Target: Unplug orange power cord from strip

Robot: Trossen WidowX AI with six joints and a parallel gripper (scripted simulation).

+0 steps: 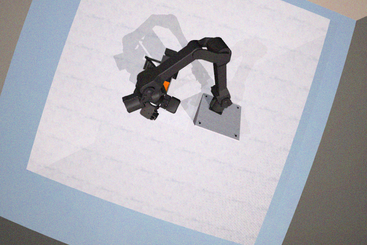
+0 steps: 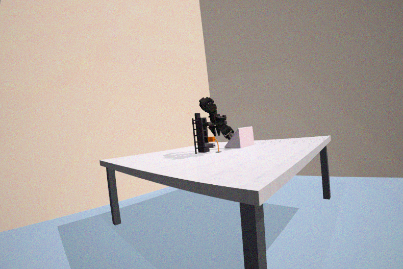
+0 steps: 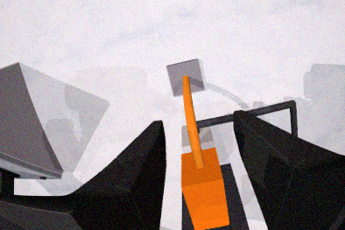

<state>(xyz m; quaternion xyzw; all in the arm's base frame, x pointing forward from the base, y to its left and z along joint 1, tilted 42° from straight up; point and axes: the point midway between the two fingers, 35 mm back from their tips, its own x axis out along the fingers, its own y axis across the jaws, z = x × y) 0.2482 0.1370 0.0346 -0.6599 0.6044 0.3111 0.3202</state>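
The orange plug is 8 cm to the right of my gripper tip, 1 cm below it and 1 cm ahead of it.
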